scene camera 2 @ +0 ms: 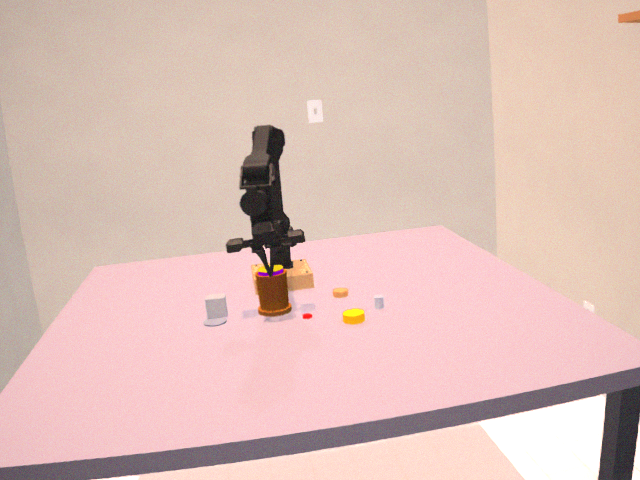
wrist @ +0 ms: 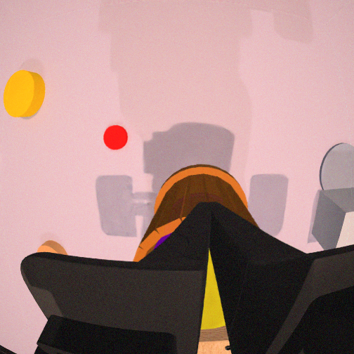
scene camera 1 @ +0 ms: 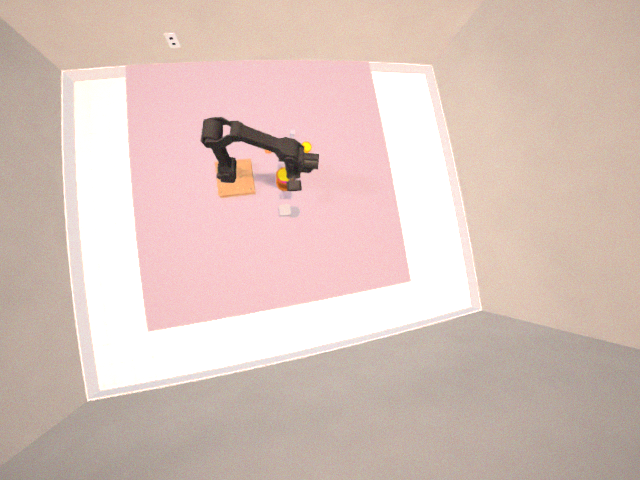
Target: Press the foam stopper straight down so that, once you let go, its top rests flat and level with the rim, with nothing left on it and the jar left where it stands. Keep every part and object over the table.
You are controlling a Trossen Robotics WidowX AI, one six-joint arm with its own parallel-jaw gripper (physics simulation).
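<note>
The brown jar stands upright on the pink table. The foam stopper has a yellow top and sits in the jar's mouth. A purple band of its side shows above the rim in the scene camera 2 view. My gripper is shut and empty, fingertips together and pointing down at the stopper top. The fingers hide much of the stopper in the wrist view, so I cannot tell whether they touch it or whether its top is level.
A yellow disc, red disc, orange disc and small grey cylinder lie to one side. A grey block and grey disc lie opposite. The arm's wooden base is behind.
</note>
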